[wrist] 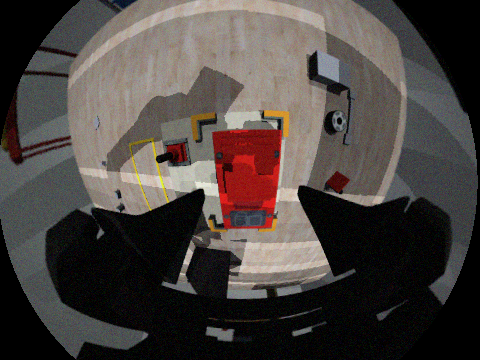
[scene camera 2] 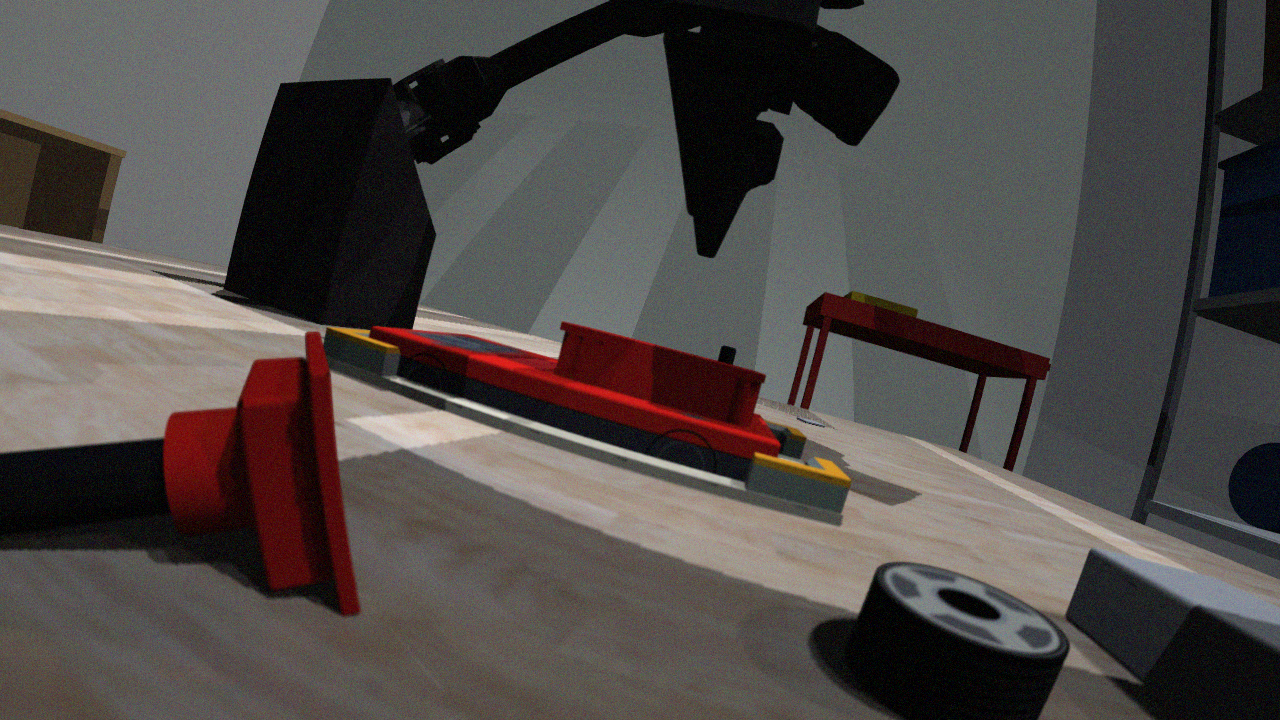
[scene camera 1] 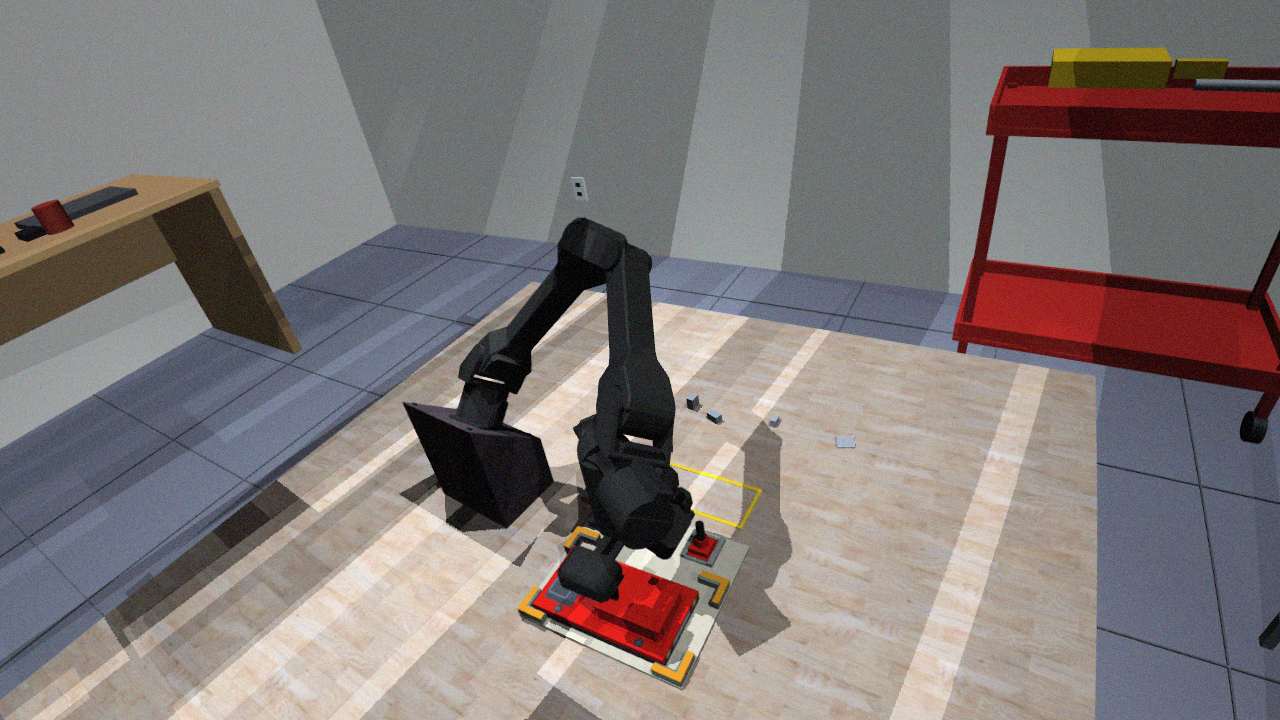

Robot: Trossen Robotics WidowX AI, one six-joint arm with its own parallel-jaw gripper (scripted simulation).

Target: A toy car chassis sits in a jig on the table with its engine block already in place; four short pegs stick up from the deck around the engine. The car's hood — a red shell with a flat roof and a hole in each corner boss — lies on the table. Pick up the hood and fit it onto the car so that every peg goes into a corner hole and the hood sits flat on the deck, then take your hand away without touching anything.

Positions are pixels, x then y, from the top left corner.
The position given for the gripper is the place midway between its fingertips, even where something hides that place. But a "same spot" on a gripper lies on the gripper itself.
The gripper shows in the wrist view, in scene camera 2 and in scene camera 1 [632, 568]. A car shows in the wrist view [237, 214], in scene camera 2 and in scene camera 1. One and the same spot on the car: [scene camera 1: 566, 607] is [scene camera 2: 465, 349]. The same spot on the gripper: [wrist: 352, 235] is [scene camera 2: 731, 85].
